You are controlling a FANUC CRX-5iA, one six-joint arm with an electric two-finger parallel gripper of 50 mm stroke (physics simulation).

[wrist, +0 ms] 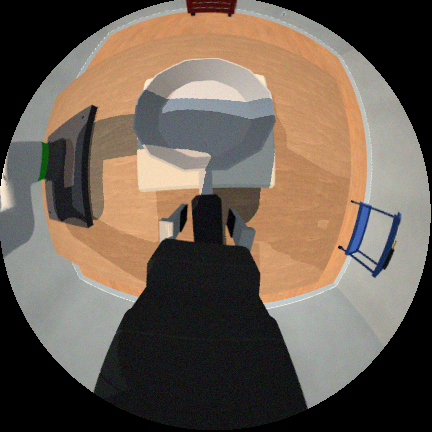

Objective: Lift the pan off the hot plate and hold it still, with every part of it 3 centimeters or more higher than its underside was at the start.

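Frame: origin at the arm's base, x ahead, y left, z up, level; metres.
Seen in the pictures: gripper, fingertip midpoint: [207,214]; arm's base, origin of the base link: [55,159].
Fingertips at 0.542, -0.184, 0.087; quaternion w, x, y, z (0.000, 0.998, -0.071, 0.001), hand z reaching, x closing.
Offsets run from my fingertips to a thing's top centre, as dx, dy, dz. "pt": to the spot under its first point. Level surfaces: height alone.
A grey-white pan [207,130] sits on the cream hot plate {pt -0.058, +0.050, -0.051} [170,175], partly in shadow. Its short grey neck leads into a black handle {pt +0.001, +0.002, +0.012} [207,215] that points toward my gripper. My gripper [207,214] is open, with one black-padded finger on each side of the handle. A gap shows between each pad and the handle, and nothing is gripped. The rear of the handle meets the dark gripper body in view, so its end is hidden. How the fingertips compare in height with the handle I cannot tell exactly.
The wooden table {dz -0.113} [310,200] lies under the hot plate. At the left stands the dark robot base plate [75,170], with a grey arm part and green ring beside it. A blue cart [359,229] stands beyond the right edge, and a dark red object [211,6] beyond the far edge.
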